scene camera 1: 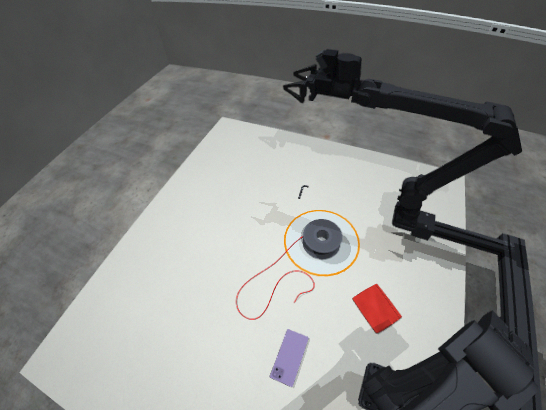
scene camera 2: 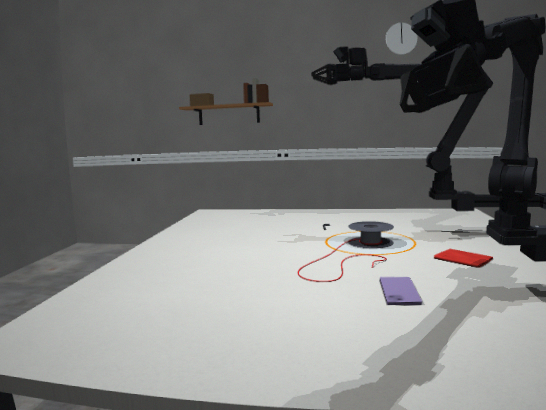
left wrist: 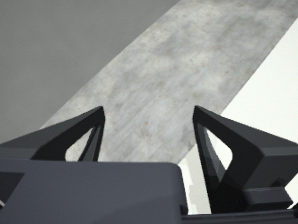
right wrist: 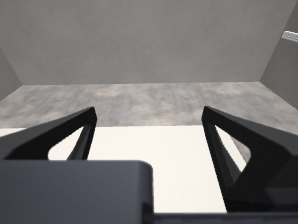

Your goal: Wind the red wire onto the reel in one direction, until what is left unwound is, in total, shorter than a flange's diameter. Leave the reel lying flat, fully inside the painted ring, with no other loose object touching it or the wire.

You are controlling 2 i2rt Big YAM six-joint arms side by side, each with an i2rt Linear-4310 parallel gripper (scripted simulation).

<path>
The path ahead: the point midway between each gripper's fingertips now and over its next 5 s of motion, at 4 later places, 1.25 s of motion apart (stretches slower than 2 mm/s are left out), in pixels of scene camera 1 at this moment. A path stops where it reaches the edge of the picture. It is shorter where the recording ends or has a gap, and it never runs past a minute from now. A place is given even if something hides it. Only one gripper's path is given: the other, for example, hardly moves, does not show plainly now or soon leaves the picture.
My right gripper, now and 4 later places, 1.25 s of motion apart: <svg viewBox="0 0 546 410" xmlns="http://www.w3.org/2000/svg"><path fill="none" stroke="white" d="M288 80L306 150L325 225L324 225L322 238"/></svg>
</path>
